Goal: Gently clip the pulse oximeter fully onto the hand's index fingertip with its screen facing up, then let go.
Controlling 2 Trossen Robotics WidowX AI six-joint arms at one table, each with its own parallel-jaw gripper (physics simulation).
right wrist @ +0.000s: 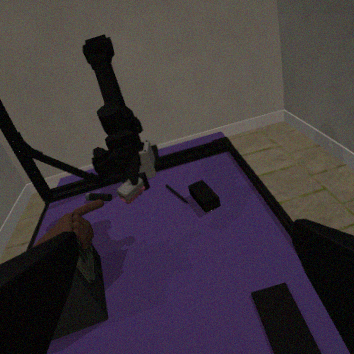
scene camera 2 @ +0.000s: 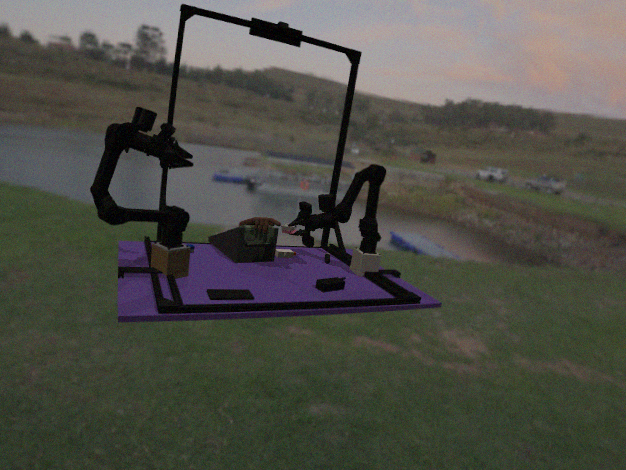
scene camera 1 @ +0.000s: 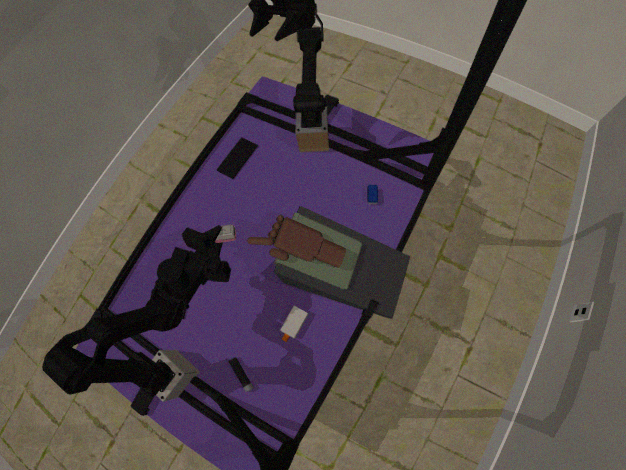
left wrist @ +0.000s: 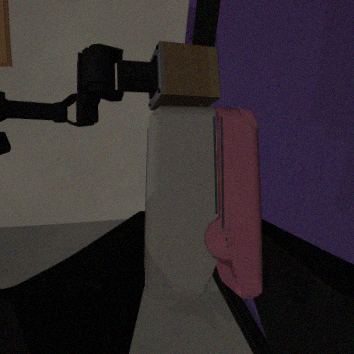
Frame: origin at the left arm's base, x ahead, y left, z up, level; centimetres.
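Where they show: left gripper, fingertip midpoint: (right wrist: 136,189) (scene camera 2: 288,229) (scene camera 1: 221,230) (left wrist: 194,223); right gripper, fingertip midpoint: (right wrist: 186,236) (scene camera 2: 192,161) (scene camera 1: 262,37); left arm's base at its link origin: (scene camera 2: 367,251) (scene camera 1: 160,375); right arm's base at its link origin: (scene camera 2: 171,244) (scene camera 1: 311,119) (left wrist: 153,77).
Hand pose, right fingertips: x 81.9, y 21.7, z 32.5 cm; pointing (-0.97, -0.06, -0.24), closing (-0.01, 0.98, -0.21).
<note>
Each offset is from my right fingertips to the centre of the thing. "*": to the spot under its first point. Level surfaces: height alone.
The pulse oximeter {dx -41.0, dy -15.2, dz -23.5 cm} (scene camera 1: 226,233) (scene camera 2: 289,228) (left wrist: 197,197) (right wrist: 130,189), grey on one half and pink on the other, sits between the fingers of my left gripper (scene camera 1: 218,236) (left wrist: 194,223), which is shut on it and holds it above the purple mat {dz -43.0 cm} (scene camera 1: 218,298). The brown hand (scene camera 1: 302,240) (scene camera 2: 260,223) rests on a green pad {* dx -31.3, dy -43.9, dz -32.1 cm} (scene camera 1: 339,275). Its index finger (scene camera 1: 260,241) (right wrist: 88,207) points at the oximeter, with a small gap between fingertip and clip. My right gripper (scene camera 1: 269,20) (scene camera 2: 178,158) is open and empty, raised high at the far end of the table.
A grey block {* dx -24.4, dy -53.9, dz -38.3 cm} (scene camera 1: 383,280) lies under the green pad. On the mat lie a blue object {dx -2.8, dy -36.5, dz -41.4 cm} (scene camera 1: 372,193), a white card with an orange tip {dx -49.0, dy -40.4, dz -41.6 cm} (scene camera 1: 293,323), a flat black rectangle {* dx -16.7, dy +9.0, dz -42.2 cm} (scene camera 1: 237,158), a black cylinder {dx -69.3, dy -37.1, dz -41.7 cm} (scene camera 1: 241,374) and a black box {dx -57.0, dy -0.6, dz -41.3 cm} (right wrist: 204,194). A black frame post (scene camera 1: 474,84) stands at the right.
</note>
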